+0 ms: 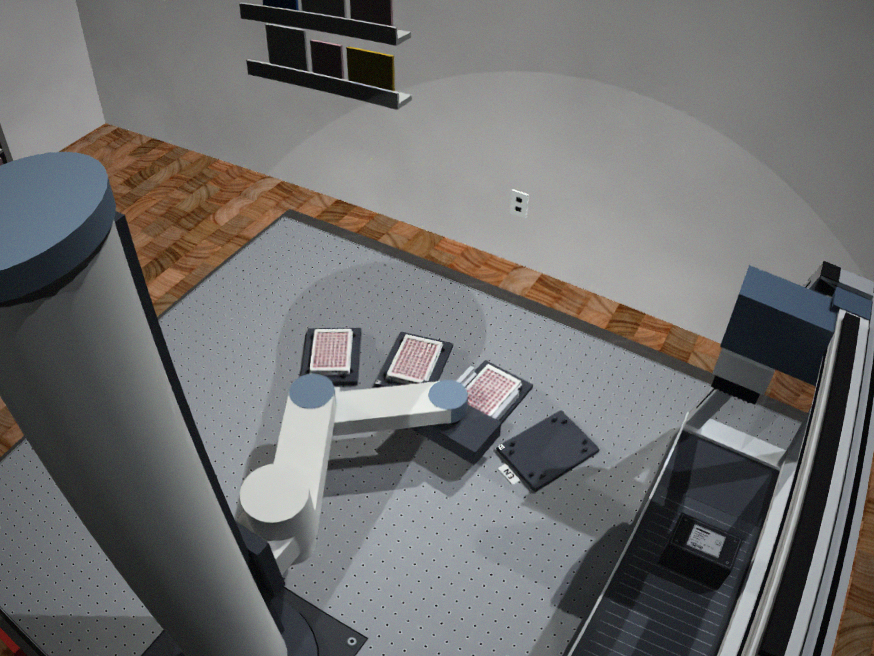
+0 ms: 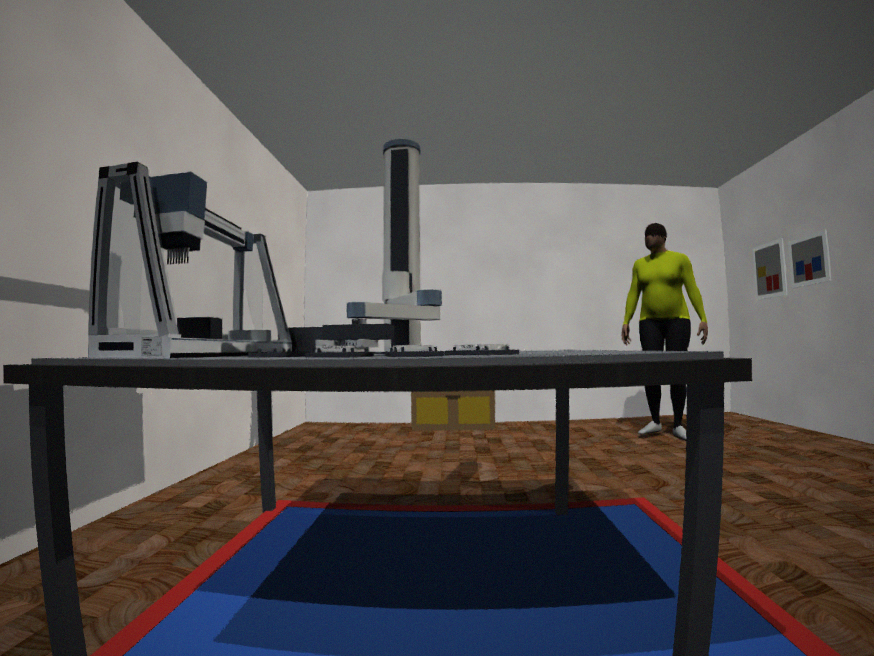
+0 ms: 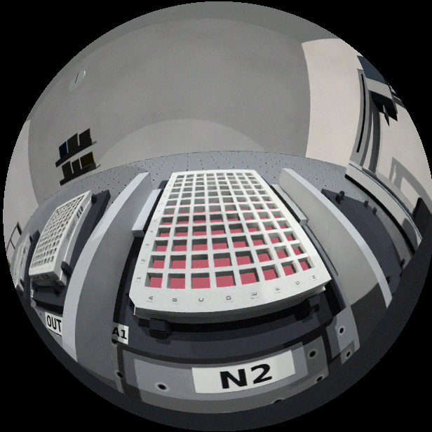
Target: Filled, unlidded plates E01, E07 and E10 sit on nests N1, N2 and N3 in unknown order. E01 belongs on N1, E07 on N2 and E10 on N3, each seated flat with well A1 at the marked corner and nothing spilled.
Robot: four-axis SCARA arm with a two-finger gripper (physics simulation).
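Places are measured from the arm's base along level axes (x ahead, y left, z up), in metres.
Where they show: gripper, fingertip midpoint: (image 1: 494, 381) (image 2: 338, 343).
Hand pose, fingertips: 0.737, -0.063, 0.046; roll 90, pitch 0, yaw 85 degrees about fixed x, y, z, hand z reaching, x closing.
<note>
Each offset is from my fingertips to the top centre of the thing, as dx, dy, dz. "pt": to the spot under its first point. Level surfaces: height alone.
A white plate with red wells {-0.024, +0.002, -0.006} (image 1: 495, 388) (image 2: 342, 345) (image 3: 220, 240) is level at nest N2 {pt +0.017, -0.060, -0.022} (image 1: 523, 394) (image 3: 225, 345), its A1 corner at the A1 mark; its label is not visible. Whether it rests fully flat is unclear. My gripper (image 3: 217, 178) is shut on its long sides. Plate E10 {-0.023, +0.177, -0.007} (image 1: 416, 358) (image 3: 57, 232) sits on the nest marked OUT {pt +0.033, +0.138, -0.021} (image 1: 444, 353) (image 3: 102, 200). Another filled plate {-0.095, +0.345, -0.007} (image 1: 331, 350) (image 3: 21, 260) sits on the far-left nest {pt -0.073, +0.294, -0.021} (image 1: 356, 356); its label is unreadable. Nest N3 {-0.081, -0.166, -0.011} (image 1: 547, 448) holds no plate.
A gantry machine {pt +0.041, -0.427, +0.366} (image 2: 180, 204) stands beyond N3, with a dark deck {dz +0.016} (image 1: 635, 607) and a black box {pt -0.226, -0.504, +0.087} (image 1: 698, 547) on it. The robot's column (image 1: 141, 423) (image 2: 400, 218) rises from the perforated table {dz -0.032} (image 1: 416, 564). A person (image 2: 661, 303) stands in the background.
</note>
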